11 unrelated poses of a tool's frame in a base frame.
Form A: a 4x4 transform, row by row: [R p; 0 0 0 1], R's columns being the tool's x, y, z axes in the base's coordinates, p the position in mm. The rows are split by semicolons.
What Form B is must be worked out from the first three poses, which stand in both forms.
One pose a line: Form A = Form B
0.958 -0.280 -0.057 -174; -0.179 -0.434 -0.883 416; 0.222 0.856 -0.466 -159; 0 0 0 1 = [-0.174 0.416 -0.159], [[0.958 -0.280 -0.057], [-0.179 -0.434 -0.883], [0.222 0.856 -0.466]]
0.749 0.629 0.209 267; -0.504 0.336 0.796 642; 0.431 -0.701 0.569 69; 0 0 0 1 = [0.267 0.642 0.069], [[0.749 0.629 0.209], [-0.504 0.336 0.796], [0.431 -0.701 0.569]]
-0.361 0.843 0.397 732; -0.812 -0.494 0.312 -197; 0.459 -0.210 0.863 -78; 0 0 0 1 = [0.732 -0.197 -0.078], [[-0.361 0.843 0.397], [-0.812 -0.494 0.312], [0.459 -0.210 0.863]]
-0.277 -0.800 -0.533 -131; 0.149 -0.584 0.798 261; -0.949 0.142 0.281 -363; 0 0 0 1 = [-0.131 0.261 -0.363], [[-0.277 -0.800 -0.533], [0.149 -0.584 0.798], [-0.949 0.142 0.281]]
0.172 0.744 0.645 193; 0.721 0.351 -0.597 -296; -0.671 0.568 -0.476 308; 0 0 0 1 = [0.193 -0.296 0.308], [[0.172 0.744 0.645], [0.721 0.351 -0.597], [-0.671 0.568 -0.476]]
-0.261 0.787 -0.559 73; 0.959 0.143 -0.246 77; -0.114 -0.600 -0.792 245; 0 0 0 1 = [0.073 0.077 0.245], [[-0.261 0.787 -0.559], [0.959 0.143 -0.246], [-0.114 -0.600 -0.792]]
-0.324 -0.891 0.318 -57; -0.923 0.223 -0.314 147; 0.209 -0.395 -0.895 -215; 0 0 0 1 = [-0.057 0.147 -0.215], [[-0.324 -0.891 0.318], [-0.923 0.223 -0.314], [0.209 -0.395 -0.895]]
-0.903 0.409 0.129 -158; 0.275 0.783 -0.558 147; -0.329 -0.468 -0.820 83; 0 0 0 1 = [-0.158 0.147 0.083], [[-0.903 0.409 0.129], [0.275 0.783 -0.558], [-0.329 -0.468 -0.820]]
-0.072 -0.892 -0.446 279; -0.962 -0.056 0.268 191; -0.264 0.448 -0.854 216; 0 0 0 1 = [0.279 0.191 0.216], [[-0.072 -0.892 -0.446], [-0.962 -0.056 0.268], [-0.264 0.448 -0.854]]
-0.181 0.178 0.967 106; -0.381 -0.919 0.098 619; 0.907 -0.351 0.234 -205; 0 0 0 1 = [0.106 0.619 -0.205], [[-0.181 0.178 0.967], [-0.381 -0.919 0.098], [0.907 -0.351 0.234]]
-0.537 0.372 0.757 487; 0.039 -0.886 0.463 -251; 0.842 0.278 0.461 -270; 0 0 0 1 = [0.487 -0.251 -0.270], [[-0.537 0.372 0.757], [0.039 -0.886 0.463], [0.842 0.278 0.461]]
